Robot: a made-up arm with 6 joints.
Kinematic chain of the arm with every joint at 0, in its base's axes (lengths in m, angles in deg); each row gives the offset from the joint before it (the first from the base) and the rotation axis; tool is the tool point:
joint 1: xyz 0 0 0.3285 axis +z
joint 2: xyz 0 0 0 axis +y
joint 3: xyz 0 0 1.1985 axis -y
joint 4: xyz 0 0 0 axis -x
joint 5: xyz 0.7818 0 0 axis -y
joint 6: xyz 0 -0.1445 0 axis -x
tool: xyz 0 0 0
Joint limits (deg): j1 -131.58..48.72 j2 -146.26..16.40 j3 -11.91..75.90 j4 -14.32..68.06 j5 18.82..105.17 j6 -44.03..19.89
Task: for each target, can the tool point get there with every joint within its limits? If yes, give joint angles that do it. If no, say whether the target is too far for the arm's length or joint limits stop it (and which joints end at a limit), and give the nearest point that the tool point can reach.
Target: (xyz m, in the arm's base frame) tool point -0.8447 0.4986 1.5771
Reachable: yes | joints -39.02 -66.52 13.64 1.81 88.11 7.93
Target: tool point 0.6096 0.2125 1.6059
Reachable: yes | joints 31.89 -7.07 -2.70 11.37 50.75 -30.30
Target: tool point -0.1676 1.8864 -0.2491
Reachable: yes | joints -87.03 -112.04 68.05 61.20 50.88 -12.41
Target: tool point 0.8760 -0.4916 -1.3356
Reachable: no: joint limits stop it (at a limit: joint 1, joint 2, joint 3, joint 4) | nearest point 0.7263 0.9000 -1.2922 | short by 1.400 m
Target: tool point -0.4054 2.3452 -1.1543
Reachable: no: too far | nearest point -0.2879 1.6652 -0.7244 | short by 0.813 m
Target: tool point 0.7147 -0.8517 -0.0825
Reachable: no: joint limits stop it (at a limit: joint 2, joint 3, joint 4) | nearest point 0.6553 -0.7809 1.0760 | short by 1.162 m
